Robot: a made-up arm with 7 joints. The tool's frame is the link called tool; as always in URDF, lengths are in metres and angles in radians. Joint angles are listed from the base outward. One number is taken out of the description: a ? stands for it. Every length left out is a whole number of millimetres.
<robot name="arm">
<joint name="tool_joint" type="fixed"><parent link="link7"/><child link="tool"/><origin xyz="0 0 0" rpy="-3.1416 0 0"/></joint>
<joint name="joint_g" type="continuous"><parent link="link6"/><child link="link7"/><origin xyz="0.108 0 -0.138" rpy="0 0 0"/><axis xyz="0 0 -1"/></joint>
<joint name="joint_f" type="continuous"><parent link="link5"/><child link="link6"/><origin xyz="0 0 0" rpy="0 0 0"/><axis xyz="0 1 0"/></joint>
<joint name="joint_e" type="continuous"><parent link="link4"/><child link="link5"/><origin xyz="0.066 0 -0.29" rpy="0 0 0"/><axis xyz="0 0 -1"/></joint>
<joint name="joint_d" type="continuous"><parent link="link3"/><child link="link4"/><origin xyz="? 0 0" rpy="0 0 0"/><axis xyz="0 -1 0"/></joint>
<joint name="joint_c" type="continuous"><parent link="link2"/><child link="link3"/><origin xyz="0 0 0.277" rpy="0 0 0"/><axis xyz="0 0 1"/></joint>
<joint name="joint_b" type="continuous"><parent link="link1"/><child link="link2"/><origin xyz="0 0 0" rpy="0 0 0"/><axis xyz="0 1 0"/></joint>
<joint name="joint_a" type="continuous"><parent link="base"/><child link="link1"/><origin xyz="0 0 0.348" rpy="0 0 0"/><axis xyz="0 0 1"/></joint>
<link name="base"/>
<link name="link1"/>
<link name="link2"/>
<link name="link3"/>
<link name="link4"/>
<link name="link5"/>
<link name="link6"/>
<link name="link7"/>
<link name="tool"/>
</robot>
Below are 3 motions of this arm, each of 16 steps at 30 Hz.
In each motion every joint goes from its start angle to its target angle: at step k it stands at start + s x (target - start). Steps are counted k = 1, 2, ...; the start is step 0. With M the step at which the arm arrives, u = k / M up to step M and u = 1 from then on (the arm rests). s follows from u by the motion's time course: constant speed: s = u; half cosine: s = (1 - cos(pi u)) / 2; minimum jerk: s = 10 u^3 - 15 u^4 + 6 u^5.
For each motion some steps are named. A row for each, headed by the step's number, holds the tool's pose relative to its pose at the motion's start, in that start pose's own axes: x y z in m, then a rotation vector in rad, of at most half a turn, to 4 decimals.
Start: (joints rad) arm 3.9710 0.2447 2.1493 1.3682 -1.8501 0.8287 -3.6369
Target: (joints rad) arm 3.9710 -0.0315 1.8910 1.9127 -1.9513 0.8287 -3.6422
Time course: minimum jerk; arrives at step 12
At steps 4, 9, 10, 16:
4: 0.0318 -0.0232 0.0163 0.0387 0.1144 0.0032
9: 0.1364 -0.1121 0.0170 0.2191 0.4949 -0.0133
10: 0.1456 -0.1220 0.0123 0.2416 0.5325 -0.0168
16: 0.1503 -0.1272 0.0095 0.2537 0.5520 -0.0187

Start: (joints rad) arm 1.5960 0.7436 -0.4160 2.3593 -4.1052 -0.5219 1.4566
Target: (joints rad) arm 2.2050 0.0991 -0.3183 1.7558 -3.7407 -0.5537 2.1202
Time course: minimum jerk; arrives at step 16
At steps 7, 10, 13, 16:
7: 0.0094 0.0763 -0.0883 -0.1709 0.2067 0.4329
10: 0.0228 0.1223 -0.1825 -0.2773 0.4735 0.7736
13: 0.0328 0.1388 -0.2504 -0.3128 0.6892 0.9670
16: 0.0350 0.1407 -0.2653 -0.3161 0.7391 1.0045

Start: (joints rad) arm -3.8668 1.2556 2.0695 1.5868 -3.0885 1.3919 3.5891
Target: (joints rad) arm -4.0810 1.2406 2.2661 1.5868 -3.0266 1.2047 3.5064
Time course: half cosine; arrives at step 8
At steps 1, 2, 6, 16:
1: 0.0004 -0.0048 0.0015 0.0021 -0.0020 0.0018
2: 0.0016 -0.0186 0.0055 0.0084 -0.0080 0.0068
6: 0.0089 -0.1120 0.0209 0.0618 -0.0609 0.0339
16: 0.0103 -0.1319 0.0216 0.0756 -0.0746 0.0380

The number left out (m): 0.044
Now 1 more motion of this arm.
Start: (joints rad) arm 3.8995 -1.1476 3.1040 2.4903 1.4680 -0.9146 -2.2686
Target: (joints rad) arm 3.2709 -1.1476 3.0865 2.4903 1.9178 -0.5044 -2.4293
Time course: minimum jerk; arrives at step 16
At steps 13, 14, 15, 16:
13: -0.2944 0.1121 0.1549 0.0671 -0.3781 0.2745
14: -0.3050 0.1167 0.1568 0.0649 -0.3863 0.2880
15: -0.3095 0.1187 0.1576 0.0638 -0.3896 0.2938
16: -0.3102 0.1190 0.1577 0.0636 -0.3902 0.2947

